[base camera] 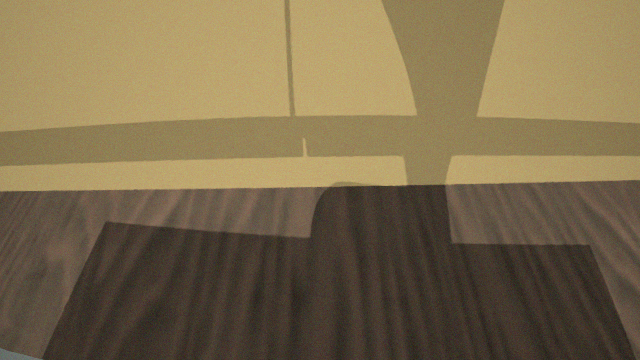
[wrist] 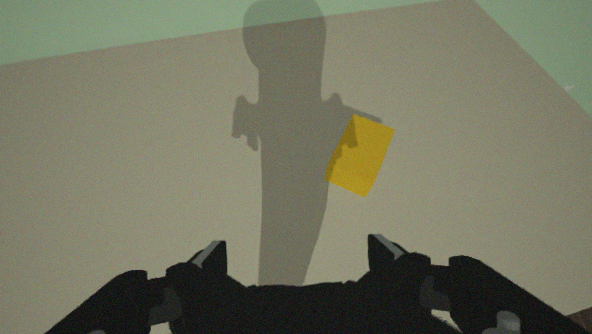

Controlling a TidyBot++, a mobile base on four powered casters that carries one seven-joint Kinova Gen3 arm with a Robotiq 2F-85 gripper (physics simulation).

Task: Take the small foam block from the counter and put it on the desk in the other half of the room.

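Frame: origin at the arm's base, x left, y back, z up, level; centimetres.
Seen in the pictures: gripper, fingertip midpoint: [wrist: 297,253].
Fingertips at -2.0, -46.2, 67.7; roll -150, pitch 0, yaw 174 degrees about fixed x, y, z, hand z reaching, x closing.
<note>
Offsets run from my fingertips to a thing's top centre, as dx, dy, dz. "pt": to the spot under its first point. Level surfaces: height alone.
A small yellow foam block @[-10.7, -14.2, -11.8] [wrist: 361,159] lies on the grey-beige counter top @[dz -16.3] [wrist: 150,150] in the wrist view, right of the middle, turned at a slant. Part of the arm's shadow falls on its left side. My gripper [wrist: 297,253] is open, with its two fingertips wide apart at the bottom of the wrist view. The block is apart from the fingers, beyond them and toward the right finger. The gripper and the block do not show in the base camera view. The desk cannot be made out in either view.
In the base camera view a yellow-tan counter front @[pt +17.2, +10.2, -86.3] [base camera: 150,65] stands upright close ahead, above a dark wood floor @[dz -107.3] [base camera: 250,300] with shadows across it. In the wrist view a green wall [wrist: 100,25] borders the counter's far edge and right side.
</note>
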